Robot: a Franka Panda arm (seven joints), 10 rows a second.
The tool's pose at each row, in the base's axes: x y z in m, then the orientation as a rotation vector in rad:
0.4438 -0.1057 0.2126 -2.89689 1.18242 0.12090
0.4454 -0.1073 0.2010 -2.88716 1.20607 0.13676
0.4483 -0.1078 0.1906 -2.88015 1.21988 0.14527
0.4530 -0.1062 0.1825 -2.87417 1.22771 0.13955
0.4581 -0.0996 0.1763 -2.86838 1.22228 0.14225
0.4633 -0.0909 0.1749 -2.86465 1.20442 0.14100
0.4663 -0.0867 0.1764 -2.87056 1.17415 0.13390
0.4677 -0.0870 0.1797 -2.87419 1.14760 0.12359
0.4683 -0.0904 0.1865 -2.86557 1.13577 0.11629
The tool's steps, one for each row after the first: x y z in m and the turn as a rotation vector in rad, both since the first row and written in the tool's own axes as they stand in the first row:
0.0031 -0.0002 0.0114 -0.00384 -0.00927 0.01640
0.0063 -0.0021 0.0215 -0.00486 -0.01470 0.02625
0.0092 -0.0067 0.0294 -0.00079 -0.01247 0.03223
0.0087 -0.0151 0.0355 0.00519 -0.01702 0.03021
0.0064 -0.0249 0.0368 0.01468 -0.02040 0.02019
0.0055 -0.0300 0.0353 0.02157 -0.01857 0.00048
0.0064 -0.0307 0.0319 0.02986 -0.01507 -0.01656
0.0087 -0.0286 0.0250 0.04304 -0.01572 -0.02212

